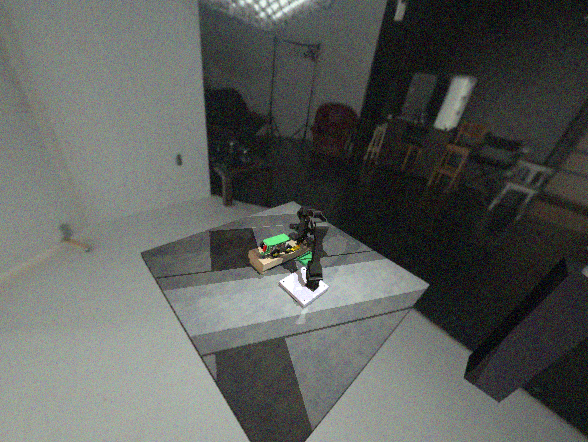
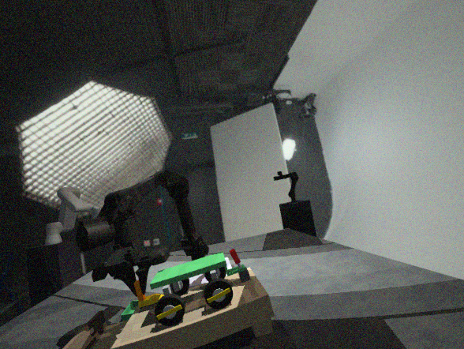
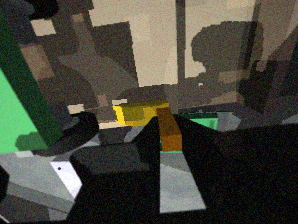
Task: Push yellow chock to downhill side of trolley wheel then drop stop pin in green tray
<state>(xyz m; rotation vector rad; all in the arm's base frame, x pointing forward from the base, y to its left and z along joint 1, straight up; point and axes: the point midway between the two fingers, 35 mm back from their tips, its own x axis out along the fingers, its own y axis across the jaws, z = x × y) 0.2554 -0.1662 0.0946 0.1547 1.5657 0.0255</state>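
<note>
Right now my gripper tip is 6 cm short of the red-headed stop pin, 26 cm to the right of it and 5 cm below it. Also, from my gripper tip: green tray (8 cm behind, 2 cm to the right, 10 cm below); then yellow chock (2 cm to the left, 1 cm below); then tan ramp (7 cm ahead, 14 cm to the left, 4 cm below).
</note>
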